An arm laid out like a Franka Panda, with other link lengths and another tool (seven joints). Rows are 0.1 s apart.
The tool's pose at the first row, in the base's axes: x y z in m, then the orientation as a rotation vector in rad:
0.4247, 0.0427, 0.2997, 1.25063, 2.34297, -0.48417
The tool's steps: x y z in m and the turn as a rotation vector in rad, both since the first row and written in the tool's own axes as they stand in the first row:
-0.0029, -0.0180, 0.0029, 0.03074, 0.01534, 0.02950
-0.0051, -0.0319, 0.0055, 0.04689, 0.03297, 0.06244
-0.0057, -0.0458, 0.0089, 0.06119, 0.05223, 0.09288
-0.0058, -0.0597, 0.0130, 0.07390, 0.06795, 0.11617
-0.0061, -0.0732, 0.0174, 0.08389, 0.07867, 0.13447
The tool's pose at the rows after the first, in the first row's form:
0.4116, 0.0297, 0.3006, 1.30545, 2.33464, -0.50444
0.4015, 0.0196, 0.3009, 1.35872, 2.32425, -0.50427
0.3908, 0.0101, 0.2997, 1.40929, 2.31622, -0.50162
0.3801, 0.0006, 0.2977, 1.44939, 2.31030, -0.50116
0.3698, -0.0089, 0.2955, 1.47999, 2.30397, -0.50159

